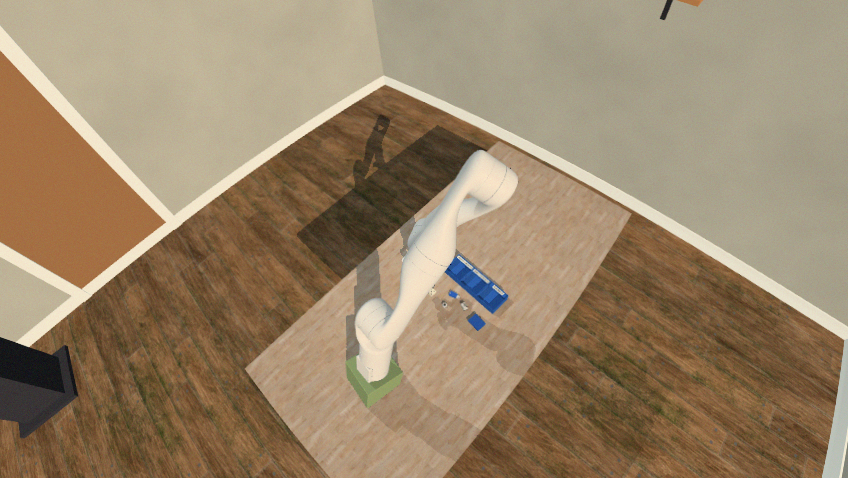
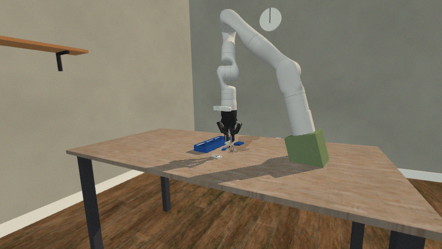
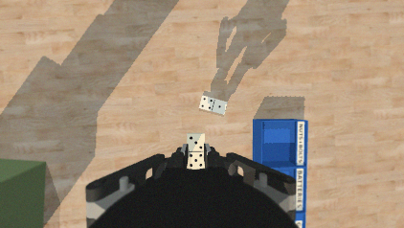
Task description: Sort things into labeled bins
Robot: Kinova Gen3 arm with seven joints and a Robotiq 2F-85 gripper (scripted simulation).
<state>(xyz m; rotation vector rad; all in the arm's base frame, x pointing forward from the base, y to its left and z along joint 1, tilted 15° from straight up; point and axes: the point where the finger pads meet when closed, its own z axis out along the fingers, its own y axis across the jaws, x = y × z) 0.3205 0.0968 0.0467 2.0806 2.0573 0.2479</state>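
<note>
The grey ring lies 1 cm ahead of my hand, 7 cm to the right of it and 8 cm below it. Round my hand: flat blue block: 5 cm ahead, 19 cm to the right, 8 cm below; white tile: 2 cm below.
</note>
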